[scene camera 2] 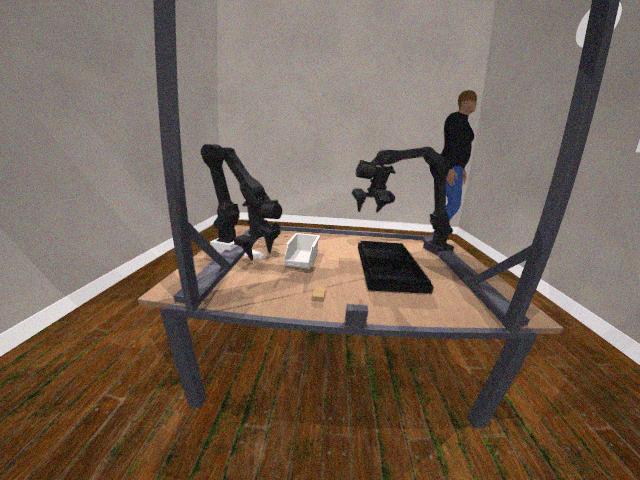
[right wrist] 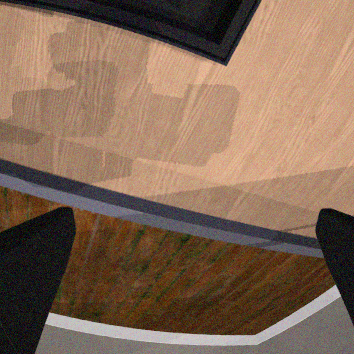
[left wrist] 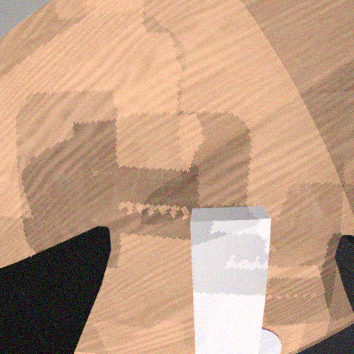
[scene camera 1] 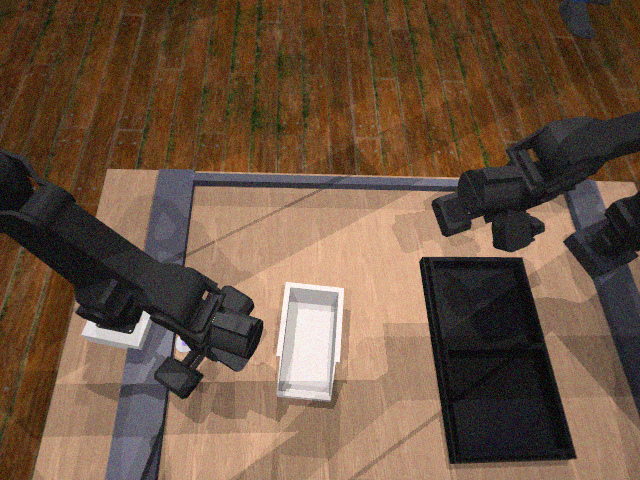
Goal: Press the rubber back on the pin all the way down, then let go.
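Pixels of known places: left gripper, fingertip midpoint: (scene camera 2: 260, 256) (left wrist: 229, 245); right gripper, fingertip midpoint: (scene camera 2: 367, 211) (right wrist: 200, 222); left arm's base at its link origin: (scene camera 2: 227, 239) (scene camera 1: 121, 313); right arm's base at its link origin: (scene camera 2: 439, 243) (scene camera 1: 605, 244).
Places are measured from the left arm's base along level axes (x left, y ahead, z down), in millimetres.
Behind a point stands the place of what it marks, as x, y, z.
A pale grey-white rectangular block (left wrist: 230, 280) {-24, 167, 27}, apparently the rubber back, stands between the left fingers in the left wrist view, apart from both. A small round white piece (left wrist: 270, 342) {-31, 116, 40} (scene camera 1: 183, 344) {-22, 112, 38} with a purple mark, apparently the pin, shows partly beside its lower right side. How far the back sits on the pin cannot be told. My left gripper (scene camera 1: 207, 338) (scene camera 2: 260, 254) {-27, 176, 37} (left wrist: 229, 245) {-27, 176, 37} is open, low over the table around the block. My right gripper (scene camera 1: 483, 223) (scene camera 2: 369, 208) {261, 550, -125} (right wrist: 200, 222) {261, 550, -125} is open and empty, high above the table's far right.
A white bin (scene camera 1: 339, 320) {54, 377, -34} (scene camera 2: 298, 265) {-75, 351, 22} stands right of the left gripper. A black divided tray (scene camera 1: 439, 356) {43, 568, 16} (scene camera 2: 398, 285) {-106, 694, 18} (right wrist: 226, 56) {234, 527, 18} lies farther right. A yellowish block (scene camera 2: 318, 293) {-216, 465, 28} lies near the front edge. Dark frame beams run along the table; a person (scene camera 2: 459, 139) stands behind.
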